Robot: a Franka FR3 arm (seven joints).
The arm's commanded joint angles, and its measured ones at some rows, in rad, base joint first. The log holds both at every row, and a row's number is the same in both.
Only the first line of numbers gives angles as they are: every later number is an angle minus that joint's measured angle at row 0.
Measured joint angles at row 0: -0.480 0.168 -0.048 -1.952 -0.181 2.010 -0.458
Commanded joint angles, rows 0 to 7: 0.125 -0.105 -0.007 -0.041 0.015 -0.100 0.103; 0.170 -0.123 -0.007 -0.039 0.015 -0.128 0.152; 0.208 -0.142 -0.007 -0.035 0.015 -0.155 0.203; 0.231 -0.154 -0.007 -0.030 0.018 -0.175 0.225; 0.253 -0.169 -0.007 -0.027 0.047 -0.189 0.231; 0.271 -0.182 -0.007 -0.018 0.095 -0.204 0.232; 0.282 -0.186 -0.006 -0.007 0.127 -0.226 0.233; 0.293 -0.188 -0.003 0.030 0.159 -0.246 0.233
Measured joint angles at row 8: 0.271 -0.160 0.006 0.000 0.085 -0.199 0.228
